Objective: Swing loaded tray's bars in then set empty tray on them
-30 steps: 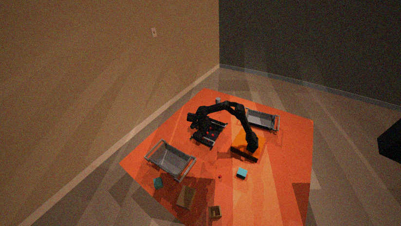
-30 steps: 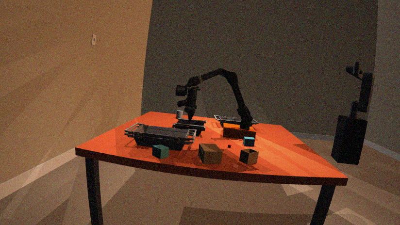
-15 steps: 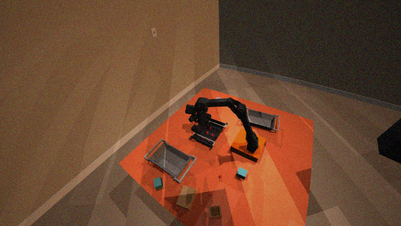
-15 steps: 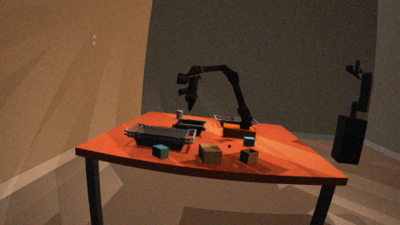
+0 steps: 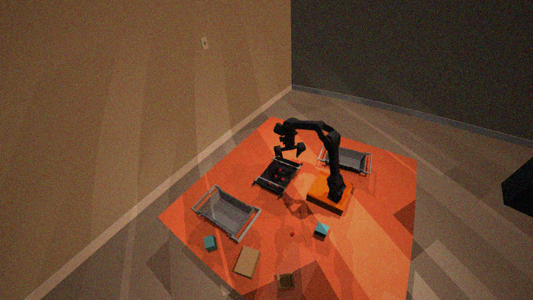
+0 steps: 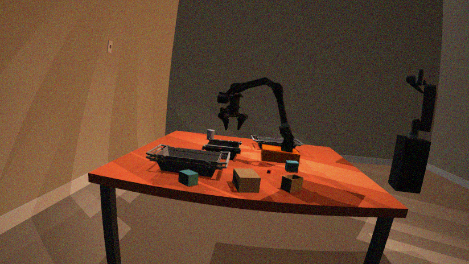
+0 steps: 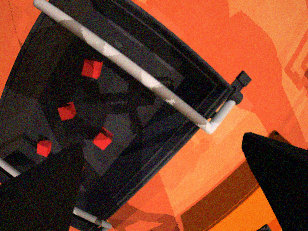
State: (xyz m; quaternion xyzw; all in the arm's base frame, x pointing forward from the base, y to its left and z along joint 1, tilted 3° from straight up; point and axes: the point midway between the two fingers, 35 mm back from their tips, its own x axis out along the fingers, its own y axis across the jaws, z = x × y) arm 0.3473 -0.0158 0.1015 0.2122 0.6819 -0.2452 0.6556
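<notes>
My gripper tip is now 240 mm past the grey tray, 320 mm to the left of it and 90 mm above it. Round my gripper tip: open box 400 mm behind, 520 mm to the left, 120 mm below.
</notes>
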